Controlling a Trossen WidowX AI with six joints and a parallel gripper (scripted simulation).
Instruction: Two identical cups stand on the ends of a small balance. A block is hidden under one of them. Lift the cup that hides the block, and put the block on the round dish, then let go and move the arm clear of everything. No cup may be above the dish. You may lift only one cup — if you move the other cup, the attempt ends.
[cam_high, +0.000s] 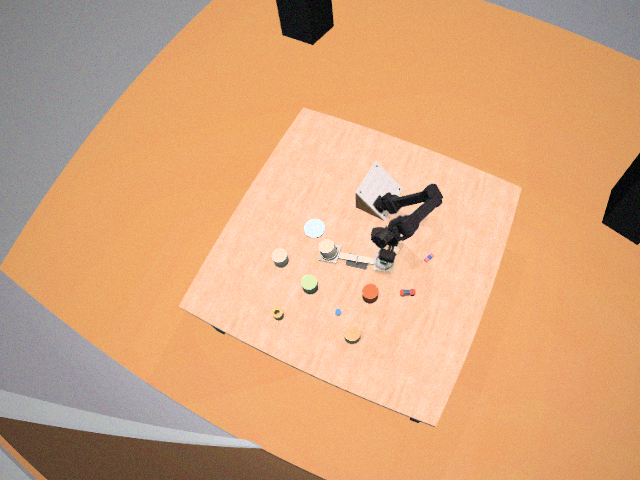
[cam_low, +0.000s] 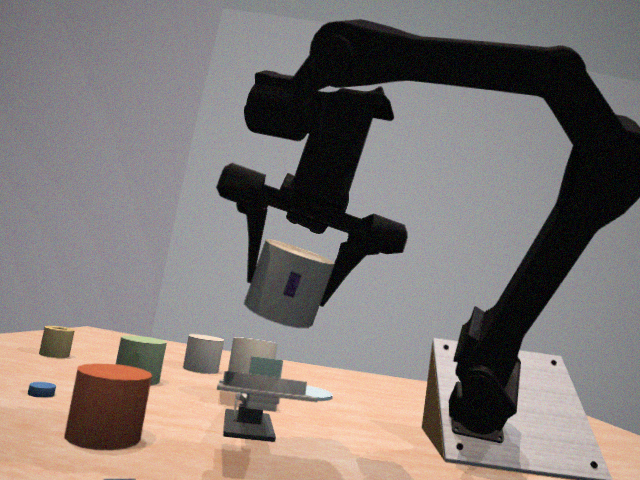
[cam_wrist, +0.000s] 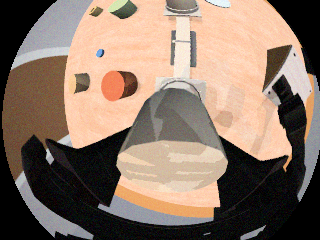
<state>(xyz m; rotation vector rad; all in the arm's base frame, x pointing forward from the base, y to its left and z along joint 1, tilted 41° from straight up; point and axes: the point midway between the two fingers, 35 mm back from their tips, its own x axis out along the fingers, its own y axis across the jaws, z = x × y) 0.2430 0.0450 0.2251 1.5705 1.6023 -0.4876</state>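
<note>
My gripper tip is 8 cm above the pale-green block, 1 cm to the left of it and 1 cm short of it. From my gripper tip the other things lie so: small balance: 14 cm below, 13 cm to the right, 5 cm ahead; then red toy car: 15 cm to the left, 15 cm below, 6 cm ahead; then red-orange cylinder: 14 cm ahead, 13 cm below, 1 cm to the left.
</note>
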